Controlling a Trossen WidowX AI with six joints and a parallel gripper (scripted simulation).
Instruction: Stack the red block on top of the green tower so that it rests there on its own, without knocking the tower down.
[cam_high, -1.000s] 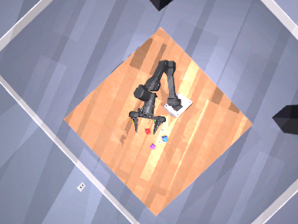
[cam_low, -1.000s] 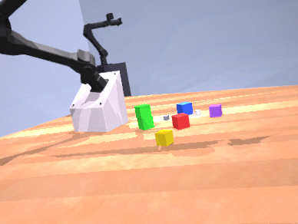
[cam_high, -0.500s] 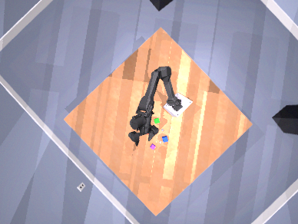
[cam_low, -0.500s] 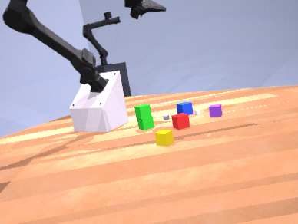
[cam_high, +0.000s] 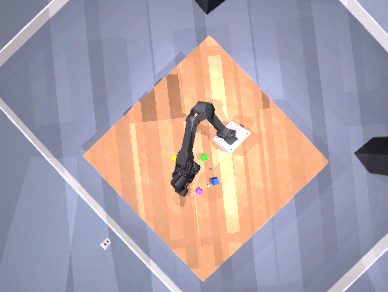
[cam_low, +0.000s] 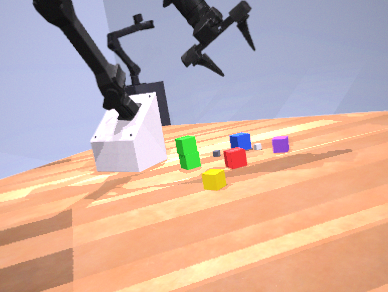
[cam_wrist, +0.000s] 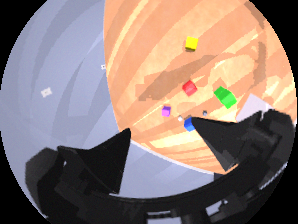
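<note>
My gripper tip is now 230 mm above the red block, 40 mm past it and 10 mm to the left of it. The rest, counted from my gripper tip: purple cube: 230 mm below, 130 mm to the left, 10 mm ahead; then yellow cube: 230 mm below, 160 mm to the right; then blue cube: 220 mm below, 150 mm to the left, 120 mm behind.
</note>
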